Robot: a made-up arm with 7 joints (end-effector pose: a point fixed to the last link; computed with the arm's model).
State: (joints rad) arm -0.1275 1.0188 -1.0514 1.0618 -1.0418 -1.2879 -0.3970
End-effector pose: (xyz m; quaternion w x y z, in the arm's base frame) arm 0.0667 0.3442 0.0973 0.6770 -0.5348 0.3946 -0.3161
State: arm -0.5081 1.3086 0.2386 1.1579 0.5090 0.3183 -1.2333
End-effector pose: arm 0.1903 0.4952 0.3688 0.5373 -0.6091 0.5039 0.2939
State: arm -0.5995 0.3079 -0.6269 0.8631 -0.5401 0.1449 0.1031
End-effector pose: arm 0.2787 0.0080 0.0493 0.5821 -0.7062 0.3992 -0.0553
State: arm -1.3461 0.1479 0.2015 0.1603 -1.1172 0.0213 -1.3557
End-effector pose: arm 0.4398 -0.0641 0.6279 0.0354 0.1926 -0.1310 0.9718
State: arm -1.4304 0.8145 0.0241 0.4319 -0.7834 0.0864 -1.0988
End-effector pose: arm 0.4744 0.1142 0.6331 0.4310 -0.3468 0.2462 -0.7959
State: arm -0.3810 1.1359 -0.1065 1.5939 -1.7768 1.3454 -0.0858
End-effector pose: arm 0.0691 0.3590 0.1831 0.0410 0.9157 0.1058 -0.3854
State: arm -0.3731 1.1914 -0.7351 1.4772 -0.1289 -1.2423 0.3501
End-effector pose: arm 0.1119 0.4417 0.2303 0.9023 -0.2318 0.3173 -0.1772
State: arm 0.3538 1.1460 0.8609 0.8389 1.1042 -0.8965 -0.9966
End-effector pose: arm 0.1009 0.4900 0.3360 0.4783 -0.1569 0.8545 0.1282
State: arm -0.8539 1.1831 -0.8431 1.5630 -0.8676 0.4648 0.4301
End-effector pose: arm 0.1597 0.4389 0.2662 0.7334 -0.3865 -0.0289 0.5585
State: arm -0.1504 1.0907 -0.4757 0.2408 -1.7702 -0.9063 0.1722
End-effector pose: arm 0.2721 0.2048 0.1358 0.4911 -0.7994 -0.2844 -0.1974
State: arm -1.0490 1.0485 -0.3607 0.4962 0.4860 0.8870 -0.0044
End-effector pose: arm 0.4291 0.2314 0.4419 0.9483 -0.2049 0.0983 0.2214
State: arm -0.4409 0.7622 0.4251 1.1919 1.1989 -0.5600 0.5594
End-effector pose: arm 0.2287 0.3573 0.1535 0.9571 -0.1397 0.2514 -0.0361
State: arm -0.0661 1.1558 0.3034 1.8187 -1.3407 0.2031 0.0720
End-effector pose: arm -0.0980 0.4021 0.1914 0.4239 -0.6175 -0.4154 0.5162
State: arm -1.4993 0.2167 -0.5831 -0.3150 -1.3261 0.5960 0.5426
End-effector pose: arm 0.1940 -0.2694 0.5622 0.3102 -0.5991 0.3777 -0.6342
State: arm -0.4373 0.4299 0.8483 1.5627 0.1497 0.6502 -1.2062
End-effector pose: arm 0.0682 0.1699 0.0125 0.1025 0.9603 -0.2398 -0.0993
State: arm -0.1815 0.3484 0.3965 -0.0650 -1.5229 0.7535 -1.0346
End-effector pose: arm 0.3470 0.1187 0.2460 0.1451 0.7556 -0.1667 0.6167
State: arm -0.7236 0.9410 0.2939 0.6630 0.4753 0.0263 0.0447
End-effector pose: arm 0.3791 0.3450 0.3835 0.9565 -0.2897 0.0350 -0.0004
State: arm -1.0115 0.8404 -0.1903 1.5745 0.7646 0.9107 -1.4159
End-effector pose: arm 0.2608 0.3617 0.2523 0.2467 -0.6724 0.5354 0.4476
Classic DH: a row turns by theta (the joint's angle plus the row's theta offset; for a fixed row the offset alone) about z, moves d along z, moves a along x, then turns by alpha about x. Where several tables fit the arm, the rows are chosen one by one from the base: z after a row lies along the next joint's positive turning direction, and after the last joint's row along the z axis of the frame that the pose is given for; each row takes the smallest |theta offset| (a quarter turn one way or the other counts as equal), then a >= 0, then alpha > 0; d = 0 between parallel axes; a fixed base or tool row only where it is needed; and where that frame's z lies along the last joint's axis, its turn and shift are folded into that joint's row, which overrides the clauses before.
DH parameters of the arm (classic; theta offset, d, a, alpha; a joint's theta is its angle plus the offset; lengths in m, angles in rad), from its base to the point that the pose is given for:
base (fixed): -0.071 0.4594 0.0166 -1.3004
joint 1: -1.3111 0.0493 -0.0245 -1.5708
joint 2: 1.2915 0.0019 0.012 1.5708
joint 3: 1.5708 -0.1534 0.0351 -1.5708
joint 4: 1.5708 -0.028 0.0408 1.5708
joint 5: 0 0.2559 0.0115 -1.5708
joint 6: -1.5708 0.002 0.0623 1.5708
joint 7: -0.5316 -0.027 -0.014 -1.6283
tool (fixed): -0.3777 0.0022 0 0

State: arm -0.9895 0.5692 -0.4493 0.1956 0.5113 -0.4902 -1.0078
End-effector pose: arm 0.4547 -0.0668 0.4189 0.6077 0.1317 0.5492 -0.5583
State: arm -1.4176 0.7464 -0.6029 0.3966 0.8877 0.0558 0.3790
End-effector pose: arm 0.4765 -0.0086 0.5362 0.9117 0.1691 -0.1301 -0.3512
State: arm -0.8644 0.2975 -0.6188 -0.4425 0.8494 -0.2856 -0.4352
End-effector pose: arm 0.2809 -0.1989 0.5011 0.6413 0.1411 0.1230 -0.7441
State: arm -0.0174 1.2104 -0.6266 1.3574 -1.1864 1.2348 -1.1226
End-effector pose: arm -0.0893 0.4111 0.2323 0.0051 -0.8644 0.0842 0.4956
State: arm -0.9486 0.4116 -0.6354 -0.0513 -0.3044 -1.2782 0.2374
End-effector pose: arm 0.3390 -0.1678 0.4270 0.1660 -0.3412 -0.2245 -0.8976
